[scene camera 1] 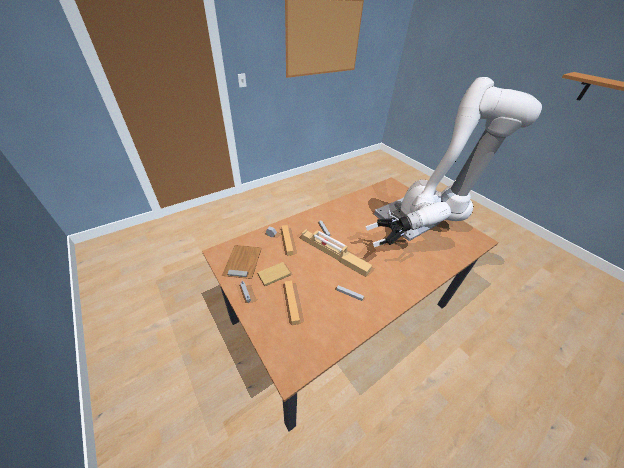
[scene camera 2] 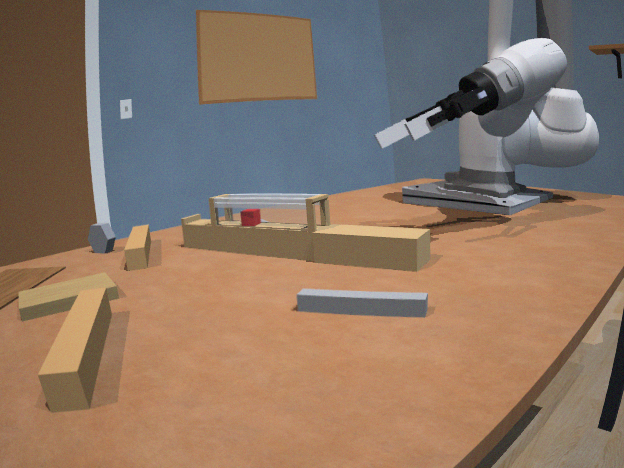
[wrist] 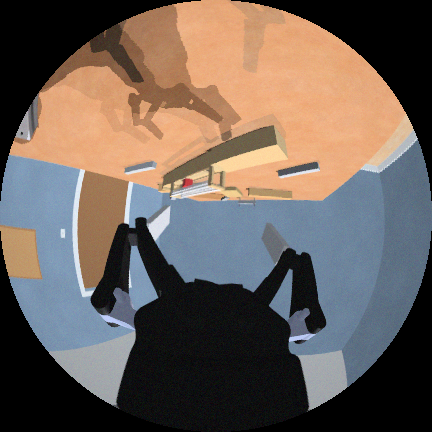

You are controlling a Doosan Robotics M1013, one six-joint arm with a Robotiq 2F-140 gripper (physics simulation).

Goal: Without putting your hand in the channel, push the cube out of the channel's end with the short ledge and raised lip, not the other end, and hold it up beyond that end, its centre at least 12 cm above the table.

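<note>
A red cube point(scene camera 1: 324, 242) point(scene camera 2: 250, 217) point(wrist: 188, 182) sits inside the raised wooden channel point(scene camera 2: 282, 244) point(wrist: 215, 155), under clear roof strips and between end posts, nearer the lip end. The short ledge ends in a raised lip point(scene camera 1: 306, 233) point(scene camera 2: 191, 219), at the left in both scene views. A long, thick ledge point(scene camera 1: 357, 263) point(scene camera 2: 372, 236) point(wrist: 255, 155) extends from the other end. My gripper point(scene camera 1: 372, 235) point(scene camera 2: 398, 136) point(wrist: 217, 222) is wide open and empty, in the air between the channel and the arm's base, clear of both, its fingers slanting down.
One grey bar point(scene camera 1: 349, 292) point(scene camera 2: 361, 303) lies before the channel, another point(scene camera 1: 324, 227) point(wrist: 140, 167) behind. Beyond the lip end lie two wooden beams point(scene camera 1: 287, 239) point(scene camera 1: 292, 302), a flat block point(scene camera 1: 274, 273), a hexagonal piece point(scene camera 1: 271, 231) point(scene camera 2: 101, 237), a brown board point(scene camera 1: 243, 259) and a grey piece point(scene camera 1: 244, 291).
</note>
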